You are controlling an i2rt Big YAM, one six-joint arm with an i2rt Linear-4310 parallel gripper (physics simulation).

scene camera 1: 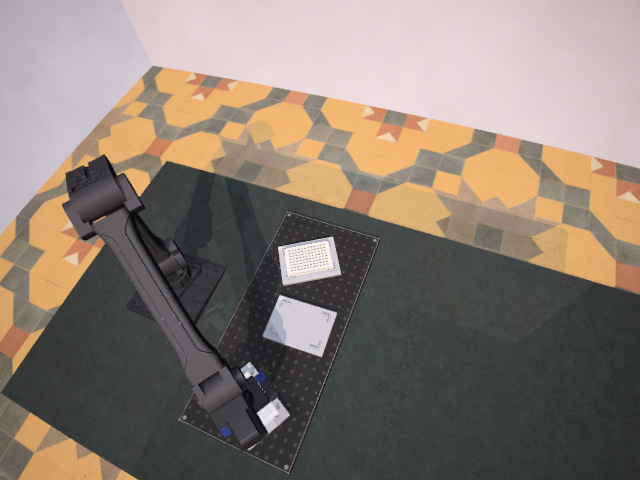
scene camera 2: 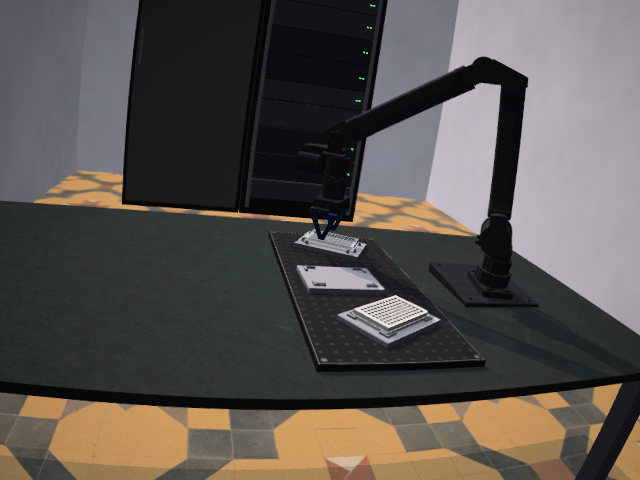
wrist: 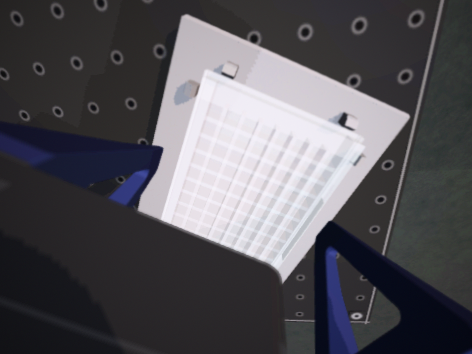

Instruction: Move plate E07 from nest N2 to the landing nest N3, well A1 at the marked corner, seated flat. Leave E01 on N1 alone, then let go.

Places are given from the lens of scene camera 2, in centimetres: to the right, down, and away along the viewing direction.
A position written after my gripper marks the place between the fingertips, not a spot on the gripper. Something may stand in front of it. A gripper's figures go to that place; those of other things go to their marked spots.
my gripper (scene camera 2: pixel 326 234): 2, -1, 125
nest with corner clips (scene camera 2: pixel 317 279): 0, 8, 100
